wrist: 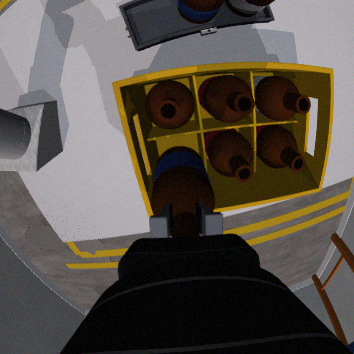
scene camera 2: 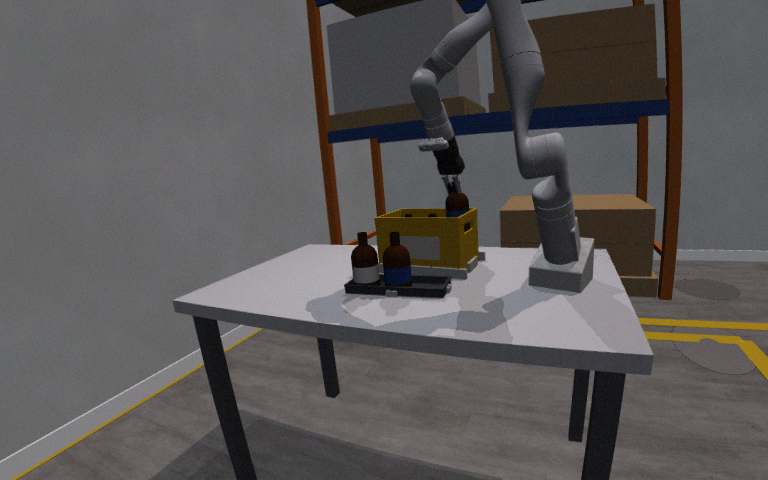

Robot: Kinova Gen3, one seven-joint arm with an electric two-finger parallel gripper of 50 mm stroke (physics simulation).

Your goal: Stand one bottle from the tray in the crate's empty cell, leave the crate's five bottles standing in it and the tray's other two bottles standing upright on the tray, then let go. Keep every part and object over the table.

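Frame: origin at the arm's base, x left, y back, z up, level; millimetres.
Where they show: gripper, fingertip midpoint: (wrist: pixel 183 213) (scene camera 2: pixel 455 192); arm's base at its link origin: (wrist: pixel 16 137) (scene camera 2: pixel 561 252).
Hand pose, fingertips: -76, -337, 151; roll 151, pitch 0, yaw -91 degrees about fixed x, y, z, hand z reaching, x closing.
Note:
Each offset is from my fingertips to the centre of the thing, as dx, dy, dz. "spot": to the spot under its first point. Level surfaces: height alone.
My gripper (scene camera 2: pixel 452 184) (wrist: pixel 183 213) is shut on the neck of a brown bottle with a blue label {-9, +1, -42} (scene camera 2: pixel 457 202) (wrist: pixel 183 187). That bottle leans slightly, over the empty corner cell of the yellow crate {+49, -79, -144} (scene camera 2: pixel 450 246) (wrist: pixel 225 66); its lower part is hidden behind the rim in the scene view, its shoulder and some label show above. Five brown bottles, among them one {+87, +11, -146} (wrist: pixel 170 105) in the neighbouring cell and one {+3, -83, -146} (wrist: pixel 229 152) beside the held bottle, stand in the other cells. A white-labelled bottle {+299, -143, -149} (scene camera 2: pixel 364 263) (wrist: pixel 246 5) and a blue-labelled bottle {+276, -52, -149} (scene camera 2: pixel 397 263) (wrist: pixel 199 9) stand on the dark tray {spot: +216, +14, -225} (scene camera 2: pixel 430 283) (wrist: pixel 155 25).
The robot's base block (scene camera 2: pixel 557 276) (wrist: pixel 47 135) stands on the table {dz -231} (scene camera 2: pixel 254 288), to the right of the crate in the scene view. The tray lies on the side of the crate nearer the scene camera. A shelf rack (scene camera 2: pixel 671 169) with boxes stands behind the table.

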